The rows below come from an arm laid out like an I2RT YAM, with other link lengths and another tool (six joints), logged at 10 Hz.
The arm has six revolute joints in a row. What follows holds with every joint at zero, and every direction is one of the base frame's.
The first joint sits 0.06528 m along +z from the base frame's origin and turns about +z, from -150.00 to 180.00 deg.
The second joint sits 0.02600 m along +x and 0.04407 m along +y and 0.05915 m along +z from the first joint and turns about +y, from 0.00 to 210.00 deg.
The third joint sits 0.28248 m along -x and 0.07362 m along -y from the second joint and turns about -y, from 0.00 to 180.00 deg.
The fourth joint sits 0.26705 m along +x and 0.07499 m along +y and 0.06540 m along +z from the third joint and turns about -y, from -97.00 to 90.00 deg.
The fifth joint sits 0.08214 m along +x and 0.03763 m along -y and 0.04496 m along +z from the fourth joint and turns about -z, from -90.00 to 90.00 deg.
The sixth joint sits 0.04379 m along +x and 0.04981 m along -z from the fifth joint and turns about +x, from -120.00 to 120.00 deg.
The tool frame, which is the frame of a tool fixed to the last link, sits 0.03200 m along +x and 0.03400 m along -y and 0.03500 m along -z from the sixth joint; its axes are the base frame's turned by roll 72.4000, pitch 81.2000 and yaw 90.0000 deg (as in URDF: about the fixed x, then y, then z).
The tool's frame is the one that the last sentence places.
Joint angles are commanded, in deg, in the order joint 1, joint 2, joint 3, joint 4, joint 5, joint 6. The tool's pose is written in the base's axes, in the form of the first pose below.
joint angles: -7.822 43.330 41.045 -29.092 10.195 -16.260
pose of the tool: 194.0 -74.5 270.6 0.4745 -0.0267 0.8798 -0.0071
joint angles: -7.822 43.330 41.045 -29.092 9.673 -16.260
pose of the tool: 194.5 -73.9 270.3 0.4749 -0.0290 0.8796 -0.0032
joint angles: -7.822 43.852 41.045 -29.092 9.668 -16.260
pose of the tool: 195.8 -74.1 268.7 0.4709 -0.0287 0.8817 -0.0025
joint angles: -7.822 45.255 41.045 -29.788 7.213 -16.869
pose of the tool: 200.4 -72.0 262.1 0.4552 -0.0425 0.8892 0.0165
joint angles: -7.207 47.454 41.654 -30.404 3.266 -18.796
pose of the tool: 209.9 -66.8 257.1 0.4368 -0.0765 0.8952 0.0447
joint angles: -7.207 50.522 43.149 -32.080 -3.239 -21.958
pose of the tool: 221.9 -60.8 252.2 0.4105 -0.1232 0.8991 0.0883
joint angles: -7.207 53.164 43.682 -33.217 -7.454 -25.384
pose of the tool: 230.6 -57.1 244.2 0.3838 -0.1613 0.9019 0.1151
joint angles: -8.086 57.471 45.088 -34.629 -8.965 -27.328
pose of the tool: 239.9 -60.4 235.2 0.3506 -0.1685 0.9123 0.1278
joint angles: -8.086 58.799 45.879 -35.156 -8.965 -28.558
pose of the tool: 243.7 -61.3 234.9 0.3407 -0.1767 0.9147 0.1265
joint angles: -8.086 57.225 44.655 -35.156 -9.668 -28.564
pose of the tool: 238.4 -59.5 232.8 0.3443 -0.1796 0.9122 0.1309
